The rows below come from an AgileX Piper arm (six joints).
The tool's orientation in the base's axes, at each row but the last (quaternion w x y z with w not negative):
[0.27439, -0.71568, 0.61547, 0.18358]
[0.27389, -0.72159, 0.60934, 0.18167]
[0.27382, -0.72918, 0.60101, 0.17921]
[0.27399, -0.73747, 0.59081, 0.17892]
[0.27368, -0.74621, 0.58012, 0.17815]
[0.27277, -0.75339, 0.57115, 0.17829]
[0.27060, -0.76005, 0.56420, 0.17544]
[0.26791, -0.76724, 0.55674, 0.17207]
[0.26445, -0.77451, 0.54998, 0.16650]
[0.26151, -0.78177, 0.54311, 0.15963]
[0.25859, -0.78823, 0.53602, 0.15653]
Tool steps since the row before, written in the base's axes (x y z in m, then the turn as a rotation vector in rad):
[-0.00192, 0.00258, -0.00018, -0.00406, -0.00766, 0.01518]
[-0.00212, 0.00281, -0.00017, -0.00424, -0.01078, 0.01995]
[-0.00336, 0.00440, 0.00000, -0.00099, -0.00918, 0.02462]
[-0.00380, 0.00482, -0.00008, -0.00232, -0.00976, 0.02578]
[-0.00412, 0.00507, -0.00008, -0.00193, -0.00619, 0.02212]
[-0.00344, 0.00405, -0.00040, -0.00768, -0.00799, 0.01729]
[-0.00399, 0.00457, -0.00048, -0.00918, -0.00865, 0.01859]
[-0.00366, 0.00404, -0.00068, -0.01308, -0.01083, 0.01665]
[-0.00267, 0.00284, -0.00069, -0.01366, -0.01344, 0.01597]
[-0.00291, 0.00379, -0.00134, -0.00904, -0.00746, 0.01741]
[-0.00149, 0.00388, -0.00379, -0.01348, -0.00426, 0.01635]
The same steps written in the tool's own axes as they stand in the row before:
[-0.00224, 0.00168, 0.00159, -0.00385, 0.00216, -0.01691]
[-0.00250, 0.00180, 0.00171, -0.00429, 0.00184, -0.02259]
[-0.00414, 0.00271, 0.00248, -0.00760, -0.00239, -0.02506]
[-0.00458, 0.00297, 0.00280, -0.00815, -0.00124, -0.02641]
[-0.00493, 0.00309, 0.00297, -0.00866, -0.00151, -0.02131]
[-0.00384, 0.00257, 0.00266, -0.00611, 0.00536, -0.01886]
[-0.00442, 0.00291, 0.00301, -0.00681, 0.00665, -0.02035]
[-0.00387, 0.00266, 0.00285, -0.00531, 0.01129, -0.02025]
[-0.00270, 0.00194, 0.00215, -0.00314, 0.01265, -0.02127]
[-0.00323, 0.00199, 0.00319, -0.00683, 0.00637, -0.01880]
[-0.00154, 0.00116, 0.00528, -0.01039, 0.00980, -0.01622]

